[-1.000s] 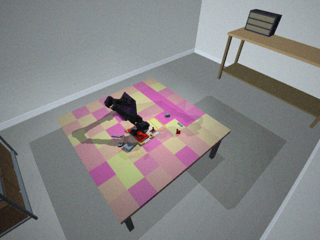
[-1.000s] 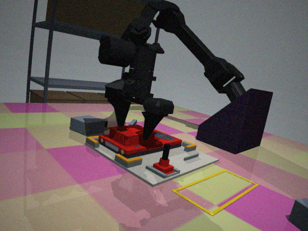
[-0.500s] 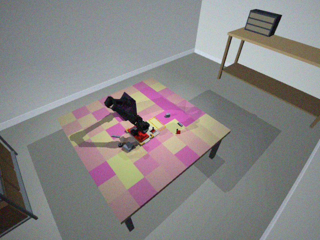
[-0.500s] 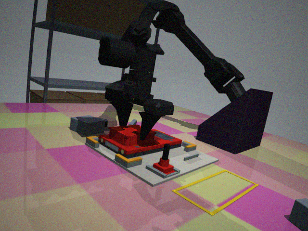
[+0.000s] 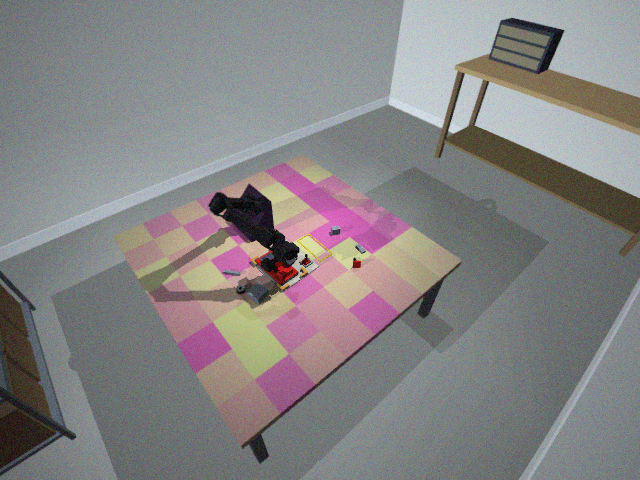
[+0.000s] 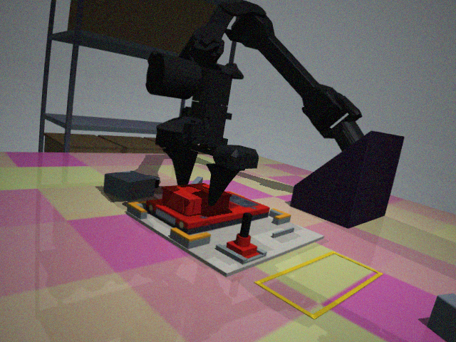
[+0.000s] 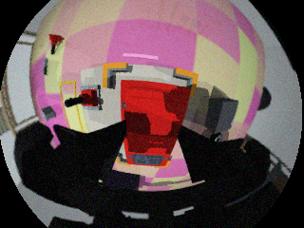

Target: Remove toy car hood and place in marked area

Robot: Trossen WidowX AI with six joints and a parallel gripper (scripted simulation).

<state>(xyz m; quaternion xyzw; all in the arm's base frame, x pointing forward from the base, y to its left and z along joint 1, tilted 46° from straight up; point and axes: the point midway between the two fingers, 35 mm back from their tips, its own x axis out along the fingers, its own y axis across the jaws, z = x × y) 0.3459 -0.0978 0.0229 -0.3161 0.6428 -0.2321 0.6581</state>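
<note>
Right now the grey fixture plate is 30 mm behind my gripper tip, 30 mm to the left of it and 30 mm below it.
</note>
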